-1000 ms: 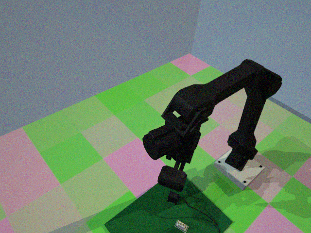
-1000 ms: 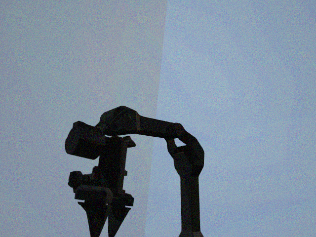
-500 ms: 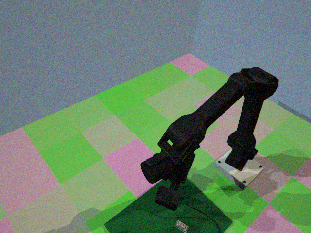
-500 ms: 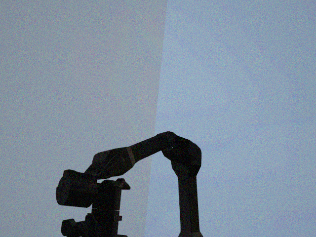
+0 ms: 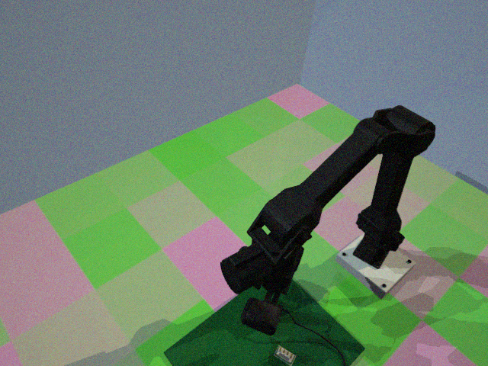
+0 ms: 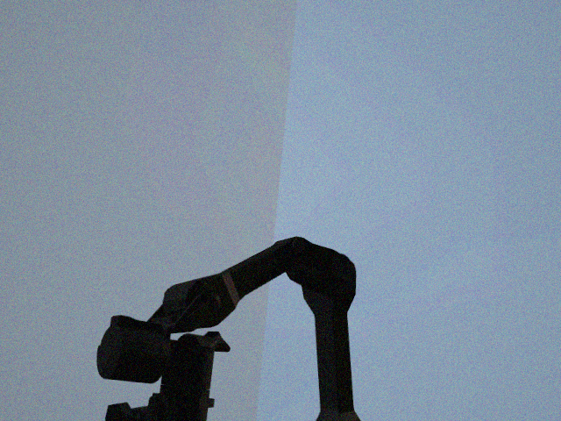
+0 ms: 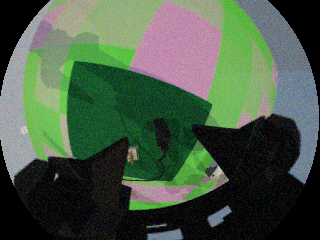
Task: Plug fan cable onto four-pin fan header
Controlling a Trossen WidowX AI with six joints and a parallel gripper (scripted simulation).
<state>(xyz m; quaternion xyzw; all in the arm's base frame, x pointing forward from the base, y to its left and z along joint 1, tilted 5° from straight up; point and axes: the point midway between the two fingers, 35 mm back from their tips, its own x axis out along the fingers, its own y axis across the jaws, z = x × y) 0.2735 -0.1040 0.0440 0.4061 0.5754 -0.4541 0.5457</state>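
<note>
My gripper tip is 30 mm above the black plug and 10 mm to the right of it. The rest, counted from my gripper tip: black fan: 210 mm to the left, 110 mm ahead, 10 mm above; then header: 70 mm to the left, 50 mm below, 50 mm ahead; then dark green board: 60 mm below, 60 mm ahead, 40 mm to the left.
</note>
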